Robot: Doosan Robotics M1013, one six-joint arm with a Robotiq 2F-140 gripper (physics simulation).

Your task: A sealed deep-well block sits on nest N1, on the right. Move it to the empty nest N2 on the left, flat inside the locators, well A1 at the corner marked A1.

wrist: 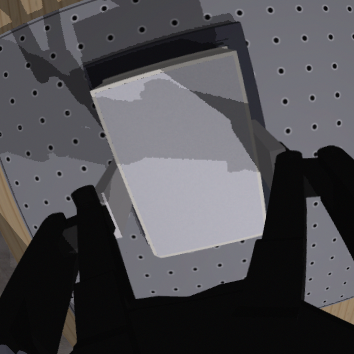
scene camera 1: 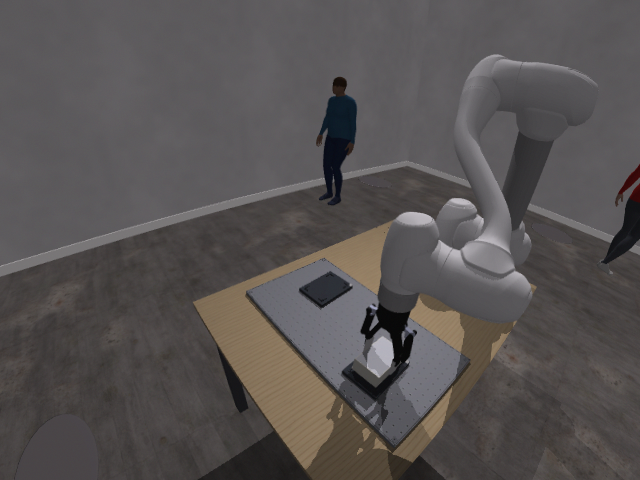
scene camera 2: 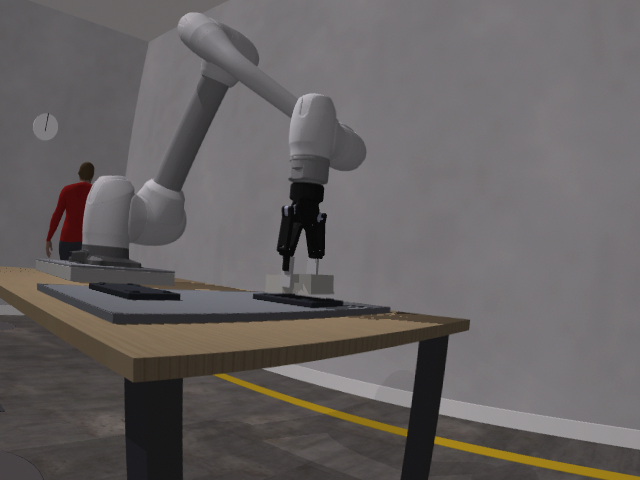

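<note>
The deep-well block is pale, with a light top, and looks level. My gripper is shut on its two opposite sides, from above. The block is at the right-hand dark nest N1, very low over it or touching it; I cannot tell which. In the wrist view the nest's rim shows beyond the block's far and right edges. The left nest N2 is empty. Well A1 and the A1 mark cannot be made out.
Both nests are on a grey perforated plate on the wooden table. The arm's base stands at the back. A person in blue and one in red stand beyond the table.
</note>
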